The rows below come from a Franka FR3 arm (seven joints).
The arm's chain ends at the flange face. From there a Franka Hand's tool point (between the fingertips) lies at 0.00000 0.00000 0.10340 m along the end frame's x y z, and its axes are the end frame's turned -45 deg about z.
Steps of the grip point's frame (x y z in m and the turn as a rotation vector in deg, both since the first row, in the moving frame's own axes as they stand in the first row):
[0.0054 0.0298 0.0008 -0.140 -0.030 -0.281]
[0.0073 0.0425 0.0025 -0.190 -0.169 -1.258]
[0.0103 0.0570 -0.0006 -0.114 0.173 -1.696]
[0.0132 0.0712 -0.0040 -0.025 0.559 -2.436]
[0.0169 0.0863 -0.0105 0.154 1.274 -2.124]
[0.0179 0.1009 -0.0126 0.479 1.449 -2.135]
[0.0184 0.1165 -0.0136 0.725 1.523 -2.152]
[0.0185 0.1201 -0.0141 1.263 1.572 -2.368]
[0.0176 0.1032 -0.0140 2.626 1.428 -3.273]
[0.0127 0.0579 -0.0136 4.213 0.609 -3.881]
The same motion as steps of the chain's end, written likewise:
[0.0247 0.0170 0.0008 -0.120 0.078 -0.281]
[0.0352 0.0244 0.0025 -0.254 0.015 -1.258]
[0.0472 0.0331 -0.0006 0.042 0.203 -1.696]
[0.0589 0.0417 -0.0040 0.378 0.413 -2.436]
[0.0716 0.0509 -0.0105 1.010 0.792 -2.124]
[0.0828 0.0612 -0.0126 1.363 0.686 -2.135]
[0.0944 0.0723 -0.0136 1.590 0.564 -2.152]
[0.0977 0.0755 -0.0140 2.005 0.218 -2.368]
[0.0871 0.0657 -0.0139 2.867 -0.847 -3.273]
[0.0547 0.0379 -0.0133 3.410 -2.548 -3.881]

